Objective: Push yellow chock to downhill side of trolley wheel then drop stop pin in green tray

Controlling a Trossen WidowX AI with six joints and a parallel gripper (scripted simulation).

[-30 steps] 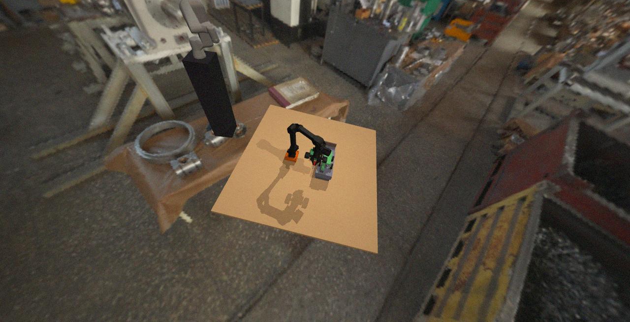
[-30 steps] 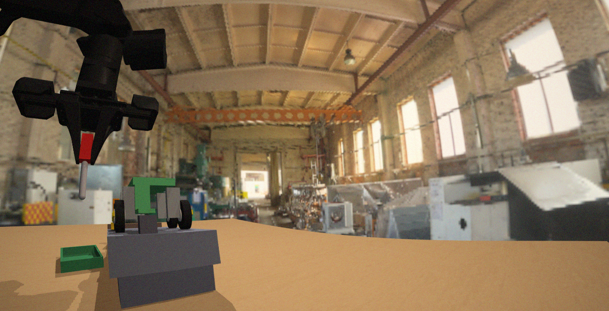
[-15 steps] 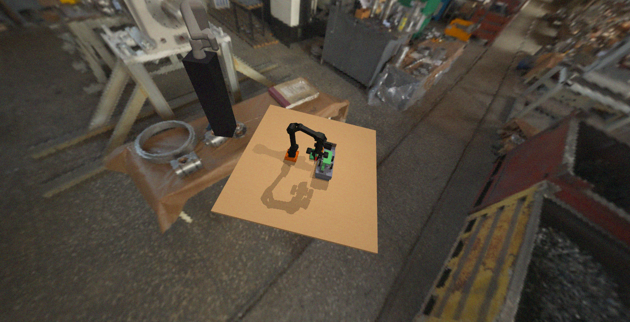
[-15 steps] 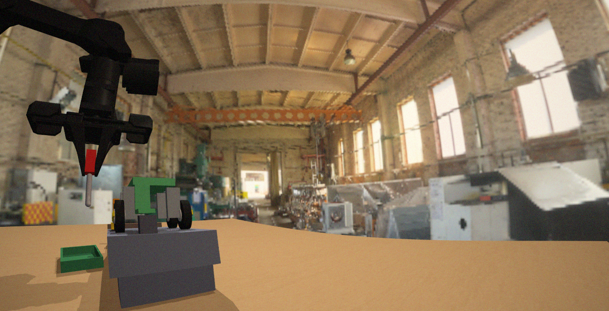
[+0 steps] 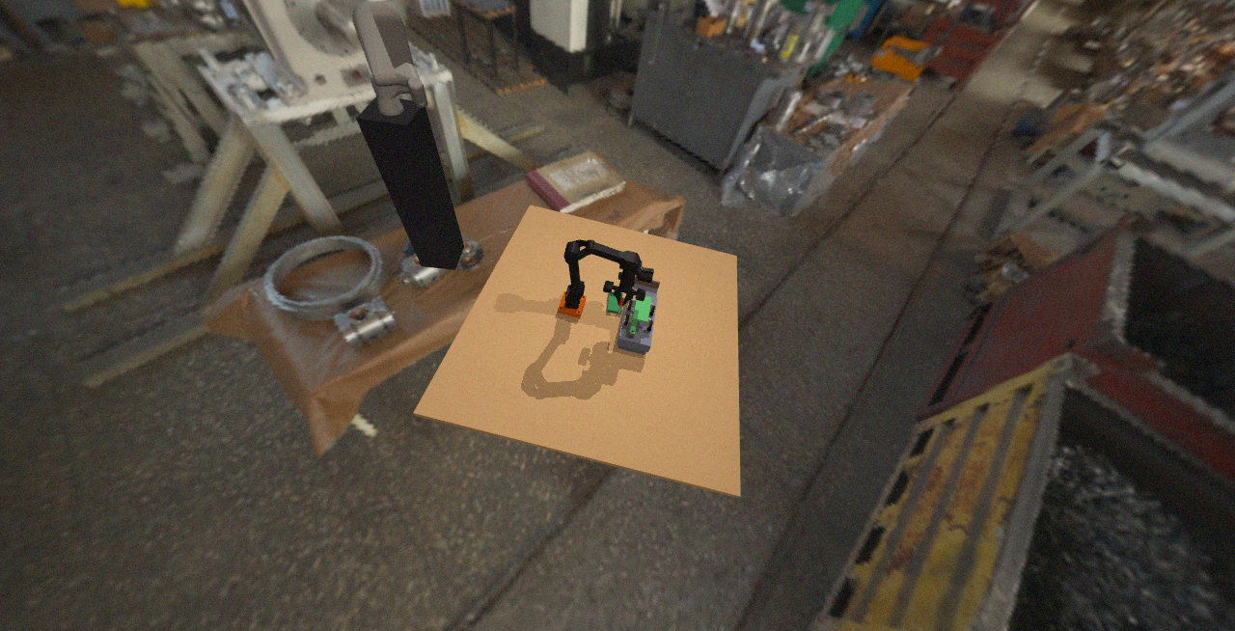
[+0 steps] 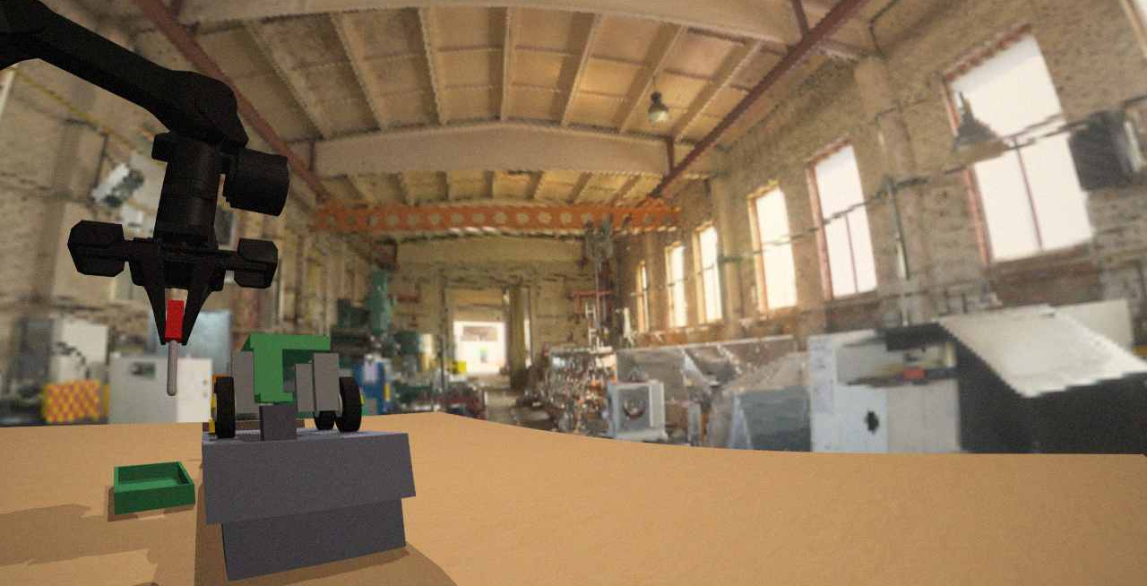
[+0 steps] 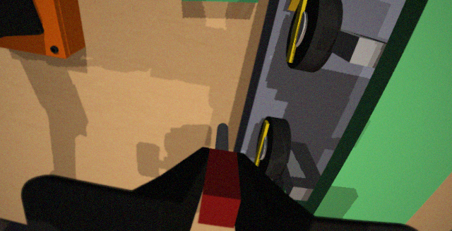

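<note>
The green tray lies 1 cm behind my gripper tip, 12 cm to the left of it and 16 cm below it. Round my gripper tip: green trolley (10 cm ahead, 1 cm to the right, 4 cm below); yellow chock (6 cm ahead, 10 cm to the left, 7 cm below); stop pin (right at my gripper tip).
</note>
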